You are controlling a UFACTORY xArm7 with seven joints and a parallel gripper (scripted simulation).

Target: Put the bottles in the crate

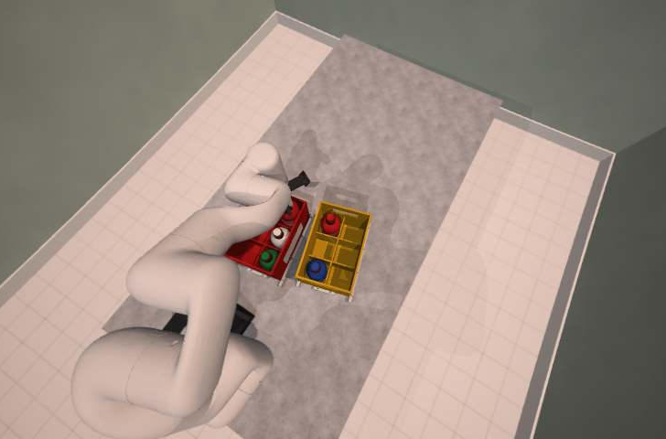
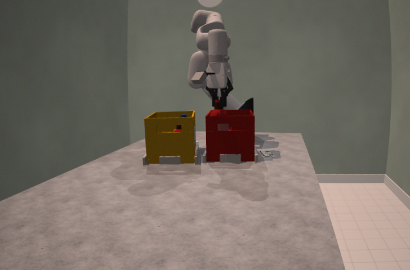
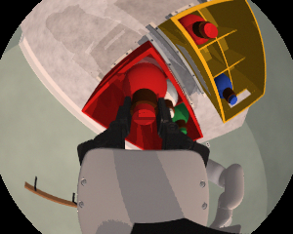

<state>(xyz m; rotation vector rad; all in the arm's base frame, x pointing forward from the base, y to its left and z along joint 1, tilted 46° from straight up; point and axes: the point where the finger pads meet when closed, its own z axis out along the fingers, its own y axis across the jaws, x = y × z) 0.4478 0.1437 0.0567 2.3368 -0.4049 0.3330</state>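
Now: hand 80 mm past the white bottle, 20 mm to the left of it and 140 mm above it. From my hand the other things lie so: green-labelled bottle: 160 mm behind, 50 mm to the right, 140 mm below; then red crate: 90 mm behind, 20 mm to the left, 140 mm below; then yellow crate: 10 mm ahead, 210 mm to the right, 140 mm below.
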